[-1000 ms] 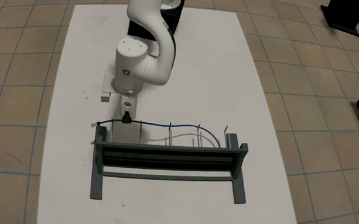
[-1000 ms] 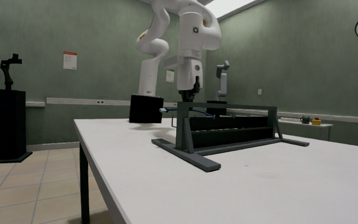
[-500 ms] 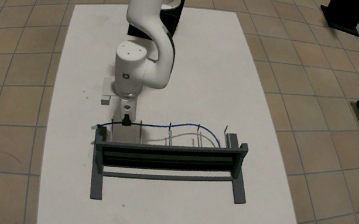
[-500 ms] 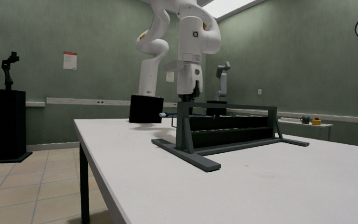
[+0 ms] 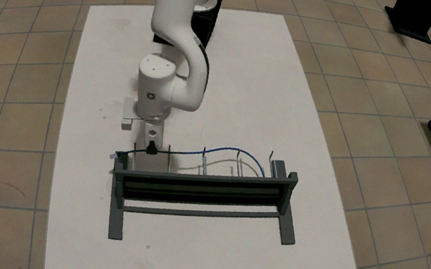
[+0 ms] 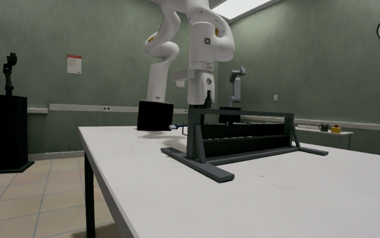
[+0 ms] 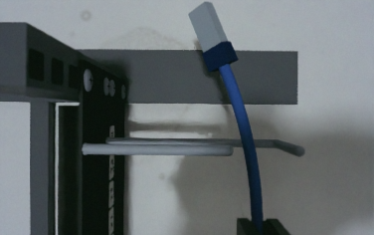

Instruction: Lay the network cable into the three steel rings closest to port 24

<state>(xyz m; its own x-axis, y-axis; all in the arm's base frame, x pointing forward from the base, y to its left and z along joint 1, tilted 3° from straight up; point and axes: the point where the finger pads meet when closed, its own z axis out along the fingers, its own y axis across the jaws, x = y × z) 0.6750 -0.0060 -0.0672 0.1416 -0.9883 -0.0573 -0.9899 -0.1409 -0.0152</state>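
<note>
Now: hand 40 mm short of the grey plug, 100 mm to the left of it and 20 mm above it. Round my hand: dark grey patch-panel rack 80 mm ahead, 160 mm to the left, 40 mm below.
</note>
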